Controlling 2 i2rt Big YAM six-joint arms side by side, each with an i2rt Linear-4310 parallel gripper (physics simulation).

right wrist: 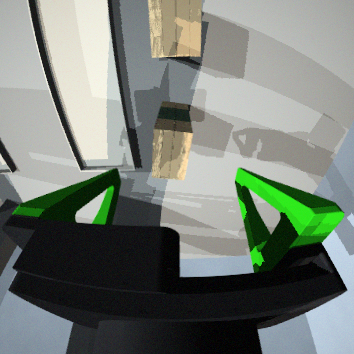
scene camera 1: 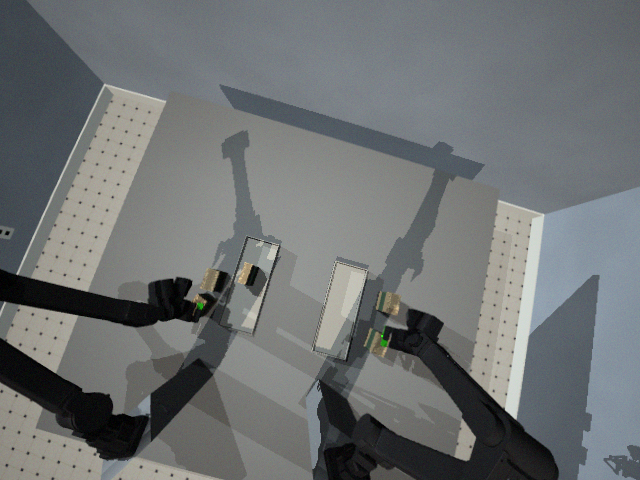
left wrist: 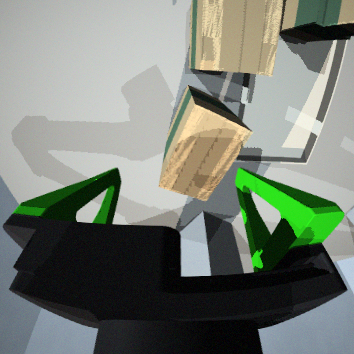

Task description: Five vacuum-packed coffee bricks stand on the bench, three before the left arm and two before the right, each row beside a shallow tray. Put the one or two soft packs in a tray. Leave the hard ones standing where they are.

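Places are measured from the left arm's base along level axes (x ahead, y left, z up), in metres.
Pixels of known places: left gripper, fingertip midpoint: (left wrist: 177, 174); right gripper, fingertip midpoint: (right wrist: 177, 174) (scene camera 1: 395, 338); left arm's base, origin of the base link: (scene camera 1: 126, 437); right arm's base, origin of the base link: (scene camera 1: 345, 467).
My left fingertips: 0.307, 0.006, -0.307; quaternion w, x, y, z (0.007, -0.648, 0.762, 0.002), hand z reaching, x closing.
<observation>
Ahead of a thing's pixels: the offset from my left fingertips to its top centre, as dx, dy, dz.
In the left wrist view, a tan and green pack @(+0.007, -0.009, -0.014) (left wrist: 205, 150) (scene camera 1: 199, 298) stands turned askew, ahead of and between the spread fingers of my open left gripper (left wrist: 177, 174) (scene camera 1: 200, 306). A second pack @(+0.107, -0.057, -0.014) (left wrist: 235, 37) (scene camera 1: 210, 279) stands beyond it, beside the left tray (scene camera 1: 263, 240) (left wrist: 280, 160). A third pack @(+0.145, -0.189, -0.011) (scene camera 1: 248, 273) (left wrist: 320, 12) is inside that tray. My right gripper (scene camera 1: 384, 338) (right wrist: 177, 174) is open and empty, close to the nearer right pack @(-0.080, -0.747, -0.014) (scene camera 1: 378, 346) (right wrist: 171, 155). The farther right pack @(+0.084, -0.786, -0.014) (scene camera 1: 391, 303) (right wrist: 176, 30) stands behind it.
The right tray @(+0.034, -0.593, -0.133) (scene camera 1: 351, 264) (right wrist: 95, 100) lies left of the right packs and holds no pack. Two further dark arm-like shapes show at the lower left and lower middle of the scene view. White perforated strips edge the bench, with walls beyond.
</observation>
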